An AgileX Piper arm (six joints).
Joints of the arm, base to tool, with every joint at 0 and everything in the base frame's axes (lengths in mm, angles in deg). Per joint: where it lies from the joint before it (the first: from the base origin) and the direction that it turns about. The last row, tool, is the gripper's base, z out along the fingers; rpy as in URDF.
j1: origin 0 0 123 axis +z
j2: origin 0 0 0 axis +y
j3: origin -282.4 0 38.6 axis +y
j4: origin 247.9 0 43.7 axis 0.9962 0 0.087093
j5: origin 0 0 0 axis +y
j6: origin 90.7 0 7.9 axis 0.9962 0 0.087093
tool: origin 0 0 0 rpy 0 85 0
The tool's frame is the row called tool.
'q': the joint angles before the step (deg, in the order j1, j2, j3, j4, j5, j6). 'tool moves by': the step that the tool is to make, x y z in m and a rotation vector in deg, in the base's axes. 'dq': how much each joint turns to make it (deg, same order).
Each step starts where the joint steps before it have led.
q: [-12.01 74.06 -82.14 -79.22 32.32 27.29]
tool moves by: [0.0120 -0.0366 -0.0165 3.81 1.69 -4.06]
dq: [-7.11 4.19 -1.22 4.11 -2.35 -0.41]
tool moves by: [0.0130 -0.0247 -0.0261 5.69 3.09 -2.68]
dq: [-3.63 3.89 0.02 6.15 -0.01 -2.13]
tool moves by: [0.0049 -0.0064 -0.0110 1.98 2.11 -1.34]
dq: [-0.52 1.47 0.01 2.27 1.31 -1.58]
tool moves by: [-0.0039 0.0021 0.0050 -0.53 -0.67 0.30]
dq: [0.00 -0.84 0.00 0.03 -0.28 -0.26]
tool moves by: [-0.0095 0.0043 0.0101 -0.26 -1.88 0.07]
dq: [0.00 -1.84 -0.01 0.56 0.00 -0.06]
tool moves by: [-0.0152 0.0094 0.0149 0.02 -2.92 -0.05]
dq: [0.66 -2.98 -0.01 0.90 0.93 0.15]
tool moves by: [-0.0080 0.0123 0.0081 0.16 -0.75 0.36]
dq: [2.12 -1.98 -0.02 0.79 2.22 -0.86]
